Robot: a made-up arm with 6 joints.
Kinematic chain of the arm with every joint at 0, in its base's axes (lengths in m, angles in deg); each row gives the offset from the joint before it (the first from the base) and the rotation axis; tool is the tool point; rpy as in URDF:
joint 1: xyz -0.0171 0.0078 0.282 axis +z
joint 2: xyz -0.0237 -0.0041 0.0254 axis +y
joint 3: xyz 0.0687 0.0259 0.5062 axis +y
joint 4: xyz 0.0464 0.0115 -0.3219 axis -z
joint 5: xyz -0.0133 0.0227 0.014 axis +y
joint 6: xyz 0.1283 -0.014 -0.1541 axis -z
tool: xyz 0.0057 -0.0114 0.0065 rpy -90 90 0
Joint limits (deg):
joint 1: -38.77..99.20
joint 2: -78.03..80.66
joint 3: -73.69..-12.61
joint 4: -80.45..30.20
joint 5: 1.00..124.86
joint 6: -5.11..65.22
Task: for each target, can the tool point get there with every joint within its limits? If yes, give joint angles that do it. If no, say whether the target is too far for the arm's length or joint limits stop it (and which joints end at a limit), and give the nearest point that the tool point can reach.
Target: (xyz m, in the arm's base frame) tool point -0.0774 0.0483 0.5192
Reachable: yes | joints 54.54 -63.28 -31.05 15.52 90.30 24.39
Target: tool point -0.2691 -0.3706 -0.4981
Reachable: no: joint limits stop it (at a limit: joint 1, joint 2, joint 4, joint 6) | nearest point 0.1263 -0.2331 -0.0902 | short by 0.585 m
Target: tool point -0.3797 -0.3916 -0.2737
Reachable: no: joint limits stop it (at a limit: joint 1, joint 2, joint 4, joint 6) | nearest point 0.0564 -0.2164 -0.0097 | short by 0.539 m
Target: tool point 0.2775 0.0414 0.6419
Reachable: yes | joints -10.33 -25.79 -35.30 -50.82 14.04 51.84
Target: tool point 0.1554 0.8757 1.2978
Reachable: no: too far | nearest point 0.0801 0.4968 0.8767 | short by 0.571 m
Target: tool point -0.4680 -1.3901 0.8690
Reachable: no: too far | nearest point -0.1507 -0.4065 0.9607 | short by 1.038 m
